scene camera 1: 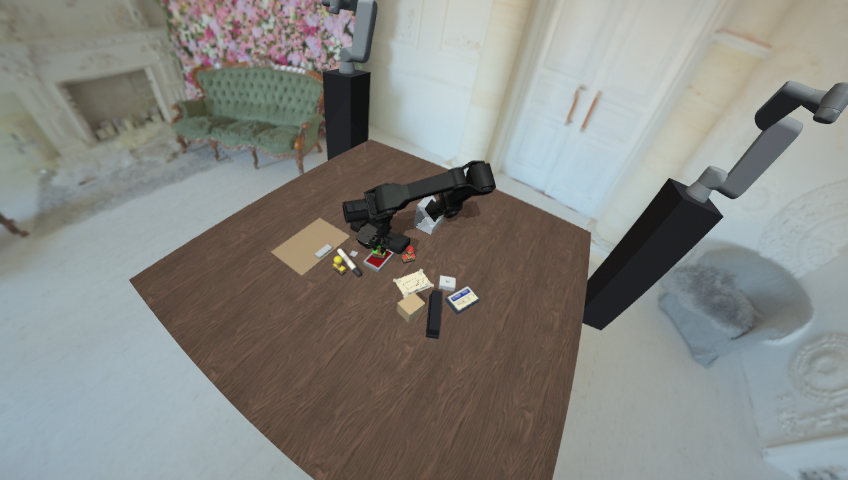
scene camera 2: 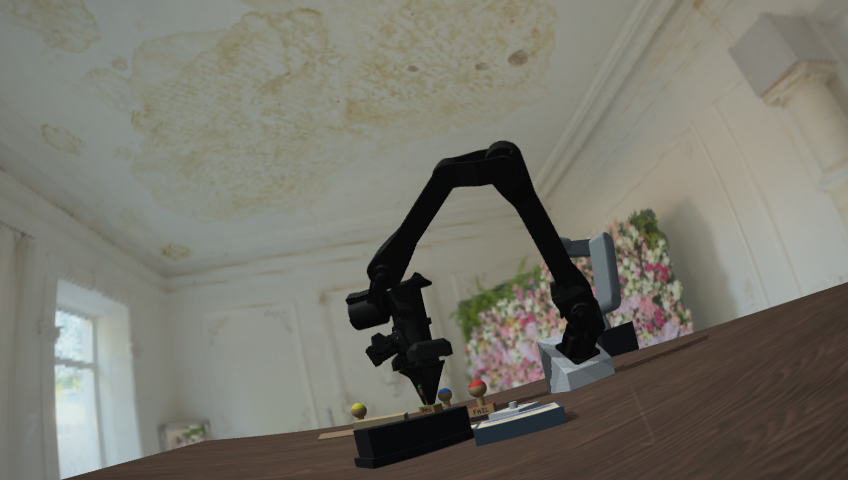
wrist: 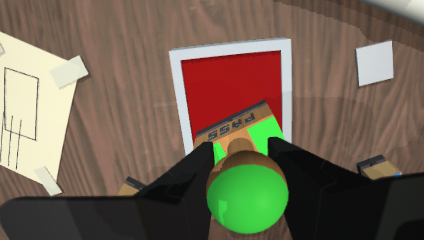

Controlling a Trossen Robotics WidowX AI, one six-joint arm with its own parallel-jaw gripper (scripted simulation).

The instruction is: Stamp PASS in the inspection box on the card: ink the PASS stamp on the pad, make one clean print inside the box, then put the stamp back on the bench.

Labels:
gripper: scene camera 1; scene camera 2 429, 404; wrist
same spot on gripper: (wrist: 178, 197) = (scene camera 1: 382, 247)

